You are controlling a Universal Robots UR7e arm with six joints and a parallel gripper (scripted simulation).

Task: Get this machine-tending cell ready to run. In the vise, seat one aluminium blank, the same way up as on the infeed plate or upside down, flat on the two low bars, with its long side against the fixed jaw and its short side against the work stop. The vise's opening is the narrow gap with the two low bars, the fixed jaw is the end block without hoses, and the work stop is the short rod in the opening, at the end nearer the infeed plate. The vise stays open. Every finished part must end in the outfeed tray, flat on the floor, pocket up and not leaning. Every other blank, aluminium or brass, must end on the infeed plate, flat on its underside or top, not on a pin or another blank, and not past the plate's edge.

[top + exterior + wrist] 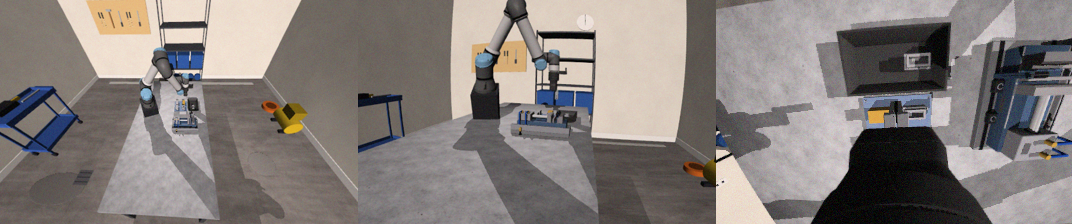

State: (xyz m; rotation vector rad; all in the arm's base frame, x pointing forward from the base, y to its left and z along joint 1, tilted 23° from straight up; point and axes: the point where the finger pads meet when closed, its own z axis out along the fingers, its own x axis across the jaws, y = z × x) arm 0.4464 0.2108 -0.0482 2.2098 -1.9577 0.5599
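My gripper is now 130 mm above the brass blank, 50 mm past it and 40 mm to the right of it. From my hand the other things lie so: vise (330 mm to the right, 120 mm below).
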